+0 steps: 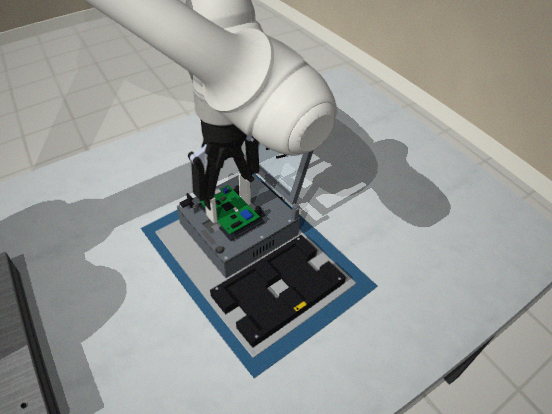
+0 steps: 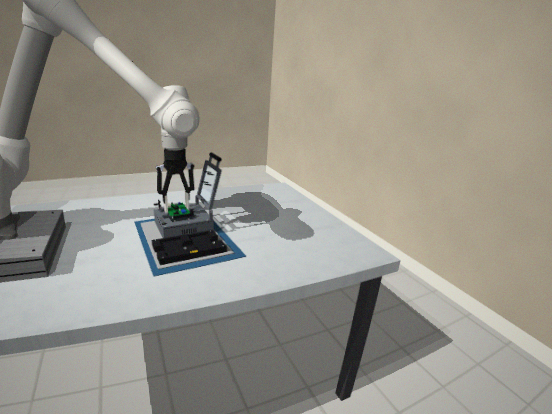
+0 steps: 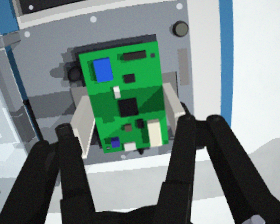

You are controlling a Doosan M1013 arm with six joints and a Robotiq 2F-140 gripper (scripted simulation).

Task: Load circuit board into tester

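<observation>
Right now the green circuit board is 20 mm below my hand. From my hand the other things lie so: latch hook: 60 mm to the left, 50 mm behind, 20 mm below; tester lid: 130 mm ahead, 80 mm above, 10 mm to the right.
</observation>
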